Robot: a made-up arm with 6 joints.
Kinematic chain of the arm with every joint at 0, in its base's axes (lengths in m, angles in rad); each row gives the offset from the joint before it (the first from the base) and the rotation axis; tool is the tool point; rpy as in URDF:
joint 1: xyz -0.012 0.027 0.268 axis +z
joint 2: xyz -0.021 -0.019 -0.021 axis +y
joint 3: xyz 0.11 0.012 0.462 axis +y
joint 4: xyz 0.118 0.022 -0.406 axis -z
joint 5: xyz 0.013 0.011 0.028 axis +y
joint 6: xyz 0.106 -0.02 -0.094 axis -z
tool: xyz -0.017 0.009 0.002 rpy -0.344 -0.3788 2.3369
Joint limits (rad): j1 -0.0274..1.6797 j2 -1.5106..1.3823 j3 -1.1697..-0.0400 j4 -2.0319..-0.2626 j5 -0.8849..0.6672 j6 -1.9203..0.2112
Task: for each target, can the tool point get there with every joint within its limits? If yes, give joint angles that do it. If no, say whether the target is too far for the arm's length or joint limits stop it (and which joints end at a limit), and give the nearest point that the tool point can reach.
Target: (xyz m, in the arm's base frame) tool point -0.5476 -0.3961 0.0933
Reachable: no: joint limits stop it (at a limit: joint 1, joint 2, joint 3, joint 4, joint 6) | nearest point -0.1502 0.0342 0.0340 | short by 0.589 m
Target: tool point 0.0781 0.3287 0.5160
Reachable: yes | joints 0.8251 -0.4777 -0.3525 -1.3943 -0.3123 -0.0410
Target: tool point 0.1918 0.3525 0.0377
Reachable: yes | joints 0.8292 0.6348 -0.3734 -0.8814 0.2572 -0.2276
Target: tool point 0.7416 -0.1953 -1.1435
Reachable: no: too far | nearest point 0.5211 0.0178 -0.3085 | short by 0.890 m
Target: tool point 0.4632 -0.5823 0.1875
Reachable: no: joint limits stop it (at a limit: joint 1, joint 4, joint 5) | nearest point 0.4795 0.0111 0.1875 | short by 0.594 m
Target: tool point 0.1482 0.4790 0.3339
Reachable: yes | joints 0.9409 0.1483 -0.6106 -1.7862 -0.1804 -1.2294
